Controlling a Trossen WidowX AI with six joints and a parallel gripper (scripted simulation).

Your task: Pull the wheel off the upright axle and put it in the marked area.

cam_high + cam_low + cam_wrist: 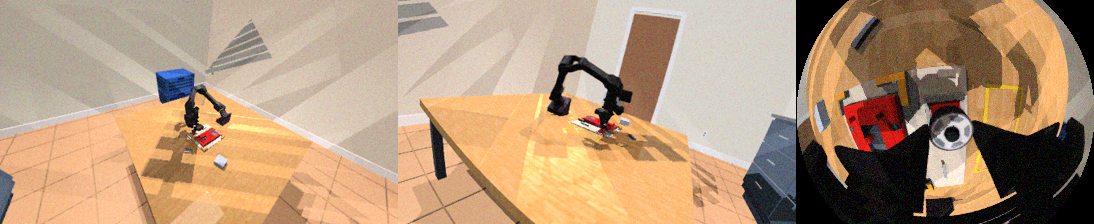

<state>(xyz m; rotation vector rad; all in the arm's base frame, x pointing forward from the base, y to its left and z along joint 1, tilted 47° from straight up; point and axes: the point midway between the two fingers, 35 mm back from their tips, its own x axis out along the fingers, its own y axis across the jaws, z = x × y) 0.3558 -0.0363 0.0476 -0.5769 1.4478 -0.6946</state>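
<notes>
Right now the base plate is 6 cm behind my gripper tip, 10 cm to the left of it and 4 cm below it. From my gripper tip the other things lie so: grey block (4 cm ahead, 34 cm to the left, 3 cm below); then wheel (right at my gripper tip).
</notes>
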